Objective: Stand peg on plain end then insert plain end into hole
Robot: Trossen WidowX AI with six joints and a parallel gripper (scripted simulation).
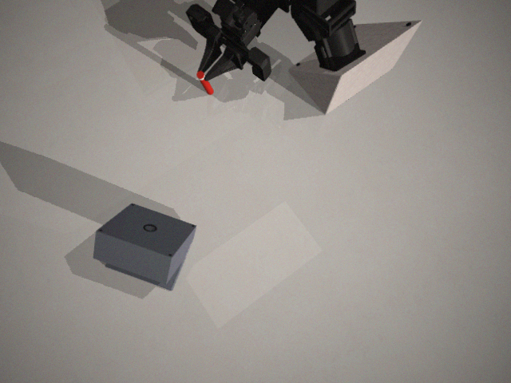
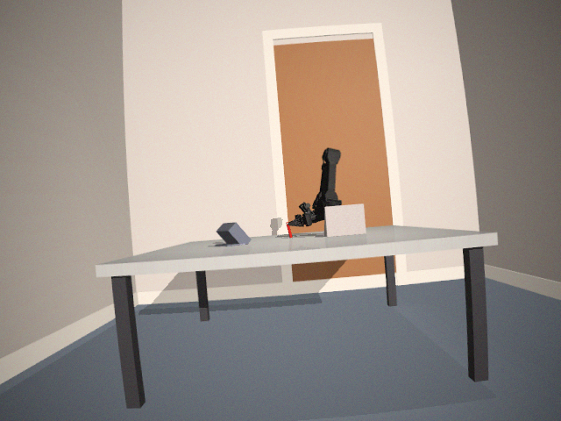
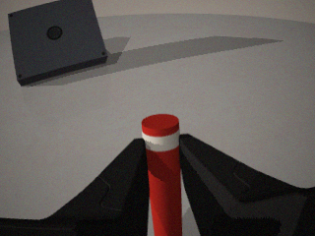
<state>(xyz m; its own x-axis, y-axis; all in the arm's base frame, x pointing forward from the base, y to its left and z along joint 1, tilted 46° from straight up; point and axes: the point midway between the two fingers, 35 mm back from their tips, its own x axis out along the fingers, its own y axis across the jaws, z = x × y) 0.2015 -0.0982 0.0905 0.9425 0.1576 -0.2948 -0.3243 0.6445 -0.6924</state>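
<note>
The peg lies 10 mm below my gripper tip. From my gripper tip the other things lie so: panel 230 mm ahead, 220 mm to the left, 30 mm below.
</note>
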